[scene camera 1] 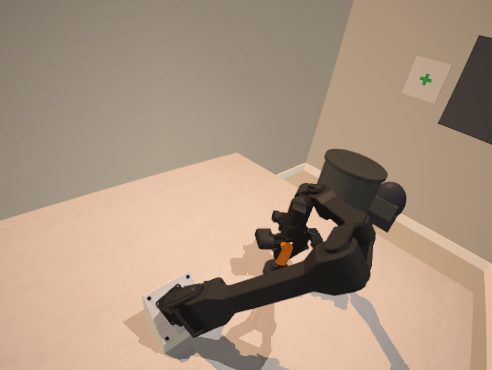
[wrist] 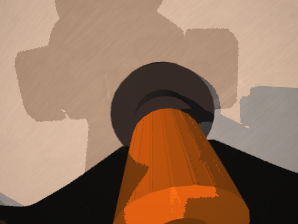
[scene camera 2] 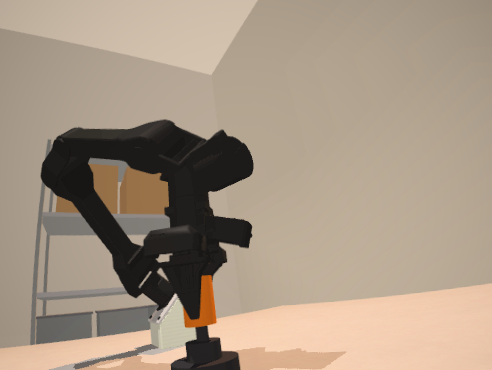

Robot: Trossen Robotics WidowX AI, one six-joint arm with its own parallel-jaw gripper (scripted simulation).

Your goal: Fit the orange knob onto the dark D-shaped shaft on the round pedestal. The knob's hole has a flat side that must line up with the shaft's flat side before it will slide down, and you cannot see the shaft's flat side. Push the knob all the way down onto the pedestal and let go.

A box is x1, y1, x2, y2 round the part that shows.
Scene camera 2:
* my gripper: [143, 195, 251, 319]
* orange knob: [183, 275, 215, 327], held by my gripper
